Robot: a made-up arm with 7 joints. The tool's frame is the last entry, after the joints. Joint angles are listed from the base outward.
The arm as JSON. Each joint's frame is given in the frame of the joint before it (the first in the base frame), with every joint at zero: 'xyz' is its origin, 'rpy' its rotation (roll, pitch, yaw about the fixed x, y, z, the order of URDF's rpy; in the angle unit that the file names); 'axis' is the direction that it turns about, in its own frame. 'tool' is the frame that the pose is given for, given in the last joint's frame.
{
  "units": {
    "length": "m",
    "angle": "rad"
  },
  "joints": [
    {
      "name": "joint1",
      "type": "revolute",
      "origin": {
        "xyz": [
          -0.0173,
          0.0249,
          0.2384
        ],
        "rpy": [
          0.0,
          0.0,
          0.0
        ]
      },
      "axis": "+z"
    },
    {
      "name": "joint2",
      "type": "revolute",
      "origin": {
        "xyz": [
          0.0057,
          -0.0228,
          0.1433
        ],
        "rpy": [
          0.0,
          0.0,
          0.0
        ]
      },
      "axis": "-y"
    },
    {
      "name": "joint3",
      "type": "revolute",
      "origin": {
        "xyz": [
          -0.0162,
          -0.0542,
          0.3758
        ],
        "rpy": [
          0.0,
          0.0,
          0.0
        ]
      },
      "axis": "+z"
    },
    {
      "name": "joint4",
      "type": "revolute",
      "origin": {
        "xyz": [
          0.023,
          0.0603,
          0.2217
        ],
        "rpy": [
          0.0,
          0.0,
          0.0
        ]
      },
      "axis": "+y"
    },
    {
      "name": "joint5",
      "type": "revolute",
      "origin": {
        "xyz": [
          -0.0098,
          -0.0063,
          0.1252
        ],
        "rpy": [
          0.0,
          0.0,
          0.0
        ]
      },
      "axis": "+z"
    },
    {
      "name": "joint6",
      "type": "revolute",
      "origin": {
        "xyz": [
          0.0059,
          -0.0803,
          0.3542
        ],
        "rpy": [
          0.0,
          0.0,
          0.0
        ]
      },
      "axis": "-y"
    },
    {
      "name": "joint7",
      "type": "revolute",
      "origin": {
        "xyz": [
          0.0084,
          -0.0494,
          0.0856
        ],
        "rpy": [
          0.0,
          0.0,
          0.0
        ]
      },
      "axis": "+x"
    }
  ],
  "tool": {
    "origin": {
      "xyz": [
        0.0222,
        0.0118,
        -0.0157
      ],
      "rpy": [
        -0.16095,
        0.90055,
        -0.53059
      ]
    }
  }
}
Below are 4 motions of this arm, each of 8 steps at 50 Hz.
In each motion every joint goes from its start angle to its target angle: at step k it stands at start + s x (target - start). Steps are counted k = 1, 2, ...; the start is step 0. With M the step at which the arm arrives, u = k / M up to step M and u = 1 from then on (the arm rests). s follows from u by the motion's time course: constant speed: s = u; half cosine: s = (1 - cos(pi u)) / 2; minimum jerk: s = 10 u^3 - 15 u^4 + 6 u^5.
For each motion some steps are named. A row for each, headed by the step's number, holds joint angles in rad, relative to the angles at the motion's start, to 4 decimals.
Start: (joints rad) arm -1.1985 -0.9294 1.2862 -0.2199 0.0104 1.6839 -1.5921
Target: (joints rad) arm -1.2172 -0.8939 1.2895 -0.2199 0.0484 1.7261 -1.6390
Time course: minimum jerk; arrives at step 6
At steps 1, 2, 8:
1: -0.0007 0.0013 0.0001 0.0000 0.0013 0.0015 -0.0017
2: -0.0039 0.0075 0.0007 0.0000 0.0080 0.0089 -0.0098
8: -0.0187 0.0355 0.0033 0.0000 0.0380 0.0422 -0.0469

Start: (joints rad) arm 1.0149 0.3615 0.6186 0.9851 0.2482 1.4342 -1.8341
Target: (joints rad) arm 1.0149 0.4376 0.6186 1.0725 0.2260 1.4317 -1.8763
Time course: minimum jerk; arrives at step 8
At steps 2, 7, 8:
2: 0.0000 0.0079 0.0000 0.0090 -0.0023 -0.0003 -0.0044
7: 0.0000 0.0749 0.0000 0.0860 -0.0218 -0.0025 -0.0415
8: 0.0000 0.0761 0.0000 0.0874 -0.0222 -0.0025 -0.0422

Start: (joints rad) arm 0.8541 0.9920 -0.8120 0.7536 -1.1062 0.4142 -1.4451
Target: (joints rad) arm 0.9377 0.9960 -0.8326 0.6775 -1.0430 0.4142 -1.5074
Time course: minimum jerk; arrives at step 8
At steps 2, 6, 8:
2: 0.0087 0.0004 -0.0021 -0.0079 0.0065 0.0000 -0.0064
6: 0.0749 0.0036 -0.0185 -0.0682 0.0567 0.0000 -0.0559
8: 0.0836 0.0040 -0.0206 -0.0761 0.0632 0.0000 -0.0623

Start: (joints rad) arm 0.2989 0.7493 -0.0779 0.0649 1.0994 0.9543 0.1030
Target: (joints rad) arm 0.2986 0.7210 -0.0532 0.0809 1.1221 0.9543 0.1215
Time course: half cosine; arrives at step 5
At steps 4, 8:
4: -0.0003 -0.0256 0.0223 0.0145 0.0205 0.0000 0.0167
8: -0.0003 -0.0283 0.0247 0.0160 0.0227 0.0000 0.0185

